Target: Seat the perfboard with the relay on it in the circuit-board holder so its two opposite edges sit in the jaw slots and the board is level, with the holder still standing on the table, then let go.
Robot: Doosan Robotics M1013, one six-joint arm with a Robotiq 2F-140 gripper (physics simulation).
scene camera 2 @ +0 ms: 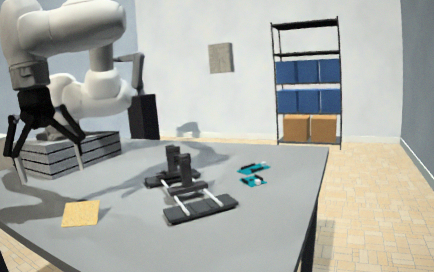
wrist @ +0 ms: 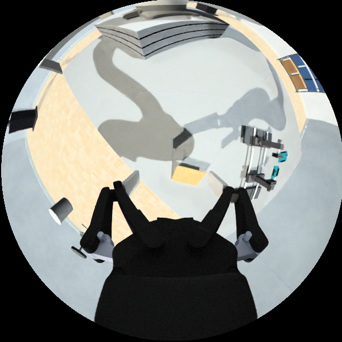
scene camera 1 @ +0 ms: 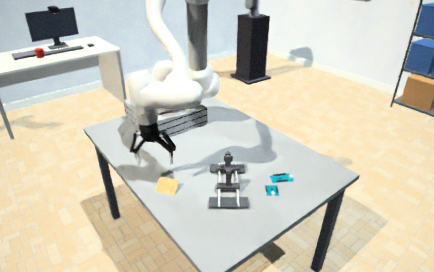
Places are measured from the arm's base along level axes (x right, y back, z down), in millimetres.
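Pixels of known places: gripper, between the fingertips: (scene camera 2: 53, 176) (scene camera 1: 155, 163); arm's base, origin of its link: (scene camera 2: 63, 137).
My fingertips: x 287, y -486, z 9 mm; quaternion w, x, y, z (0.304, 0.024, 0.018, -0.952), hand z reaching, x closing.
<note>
For each thing: its top centre in the pictures, then the offset to it from my fingertips. Level surfaces: height alone.
- tan-yellow square board, centre of its top: (scene camera 2: 79, 206) (scene camera 1: 167, 182) dx -22, dy -58, dz +76 mm
- dark circuit-board holder, centre of its top: (scene camera 2: 179, 152) (scene camera 1: 228, 165) dx -257, dy -200, dz -6 mm
- grey table, height of its surface: dz +111 mm
A tan-yellow square board (scene camera 1: 167, 185) (scene camera 2: 80, 213) (wrist: 188, 174), which looks like the perfboard, is at the table's left side, apart from the holder; I cannot make out a relay on it. The dark circuit-board holder (scene camera 1: 228, 187) (scene camera 2: 188, 188) (wrist: 260, 178) stands on the table to its right, with pale rods, crossbars and upright jaws. No board shows between the jaws. My gripper (scene camera 1: 155, 159) (scene camera 2: 51, 174) (wrist: 173, 176) is wide open and empty. It hangs above the table, behind the yellow board in scene camera 1, apart from board and holder.
Two small teal boards with dark and white parts, one (scene camera 1: 282, 177) (scene camera 2: 253, 168) behind the other (scene camera 1: 271, 190) (scene camera 2: 252, 181), lie right of the holder on the grey table (scene camera 1: 200, 230) (scene camera 2: 260, 240). A grey layered block (scene camera 1: 185, 120) (scene camera 2: 80, 152) (wrist: 175, 37) is at the back.
</note>
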